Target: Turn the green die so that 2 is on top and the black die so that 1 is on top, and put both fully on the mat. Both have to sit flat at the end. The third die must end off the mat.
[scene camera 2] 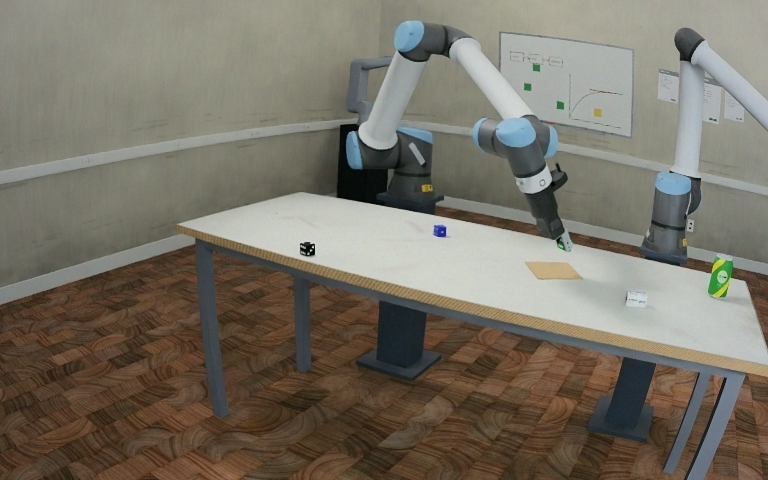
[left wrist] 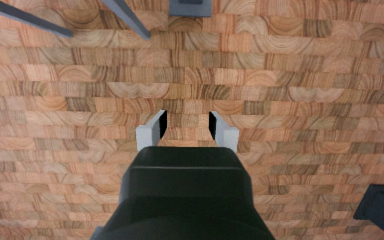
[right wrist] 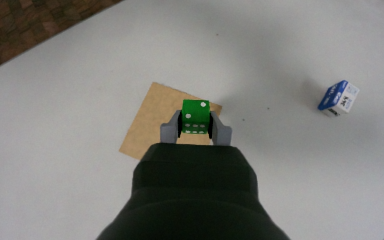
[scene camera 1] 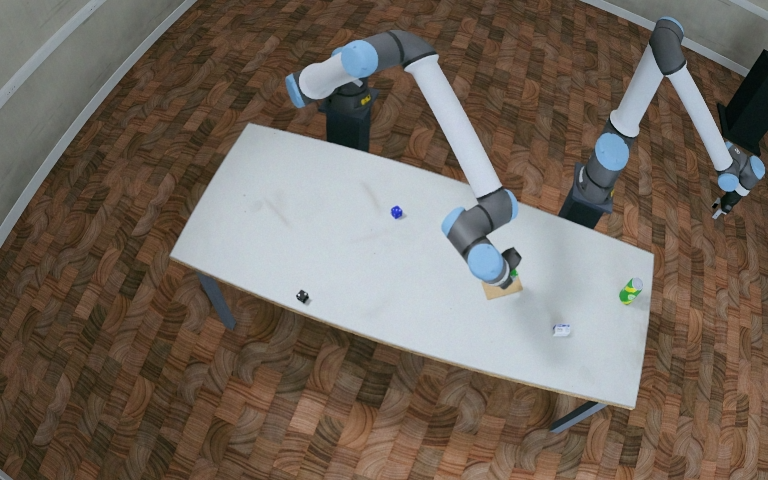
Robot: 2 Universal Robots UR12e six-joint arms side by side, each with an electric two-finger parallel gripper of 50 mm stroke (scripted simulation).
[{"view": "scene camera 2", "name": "my right gripper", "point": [564, 247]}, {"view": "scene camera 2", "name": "tan mat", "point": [542, 270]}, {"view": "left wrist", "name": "my left gripper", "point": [188, 119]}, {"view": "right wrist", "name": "my right gripper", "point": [195, 119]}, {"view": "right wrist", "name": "tan mat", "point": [159, 105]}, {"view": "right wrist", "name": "green die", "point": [195, 119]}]
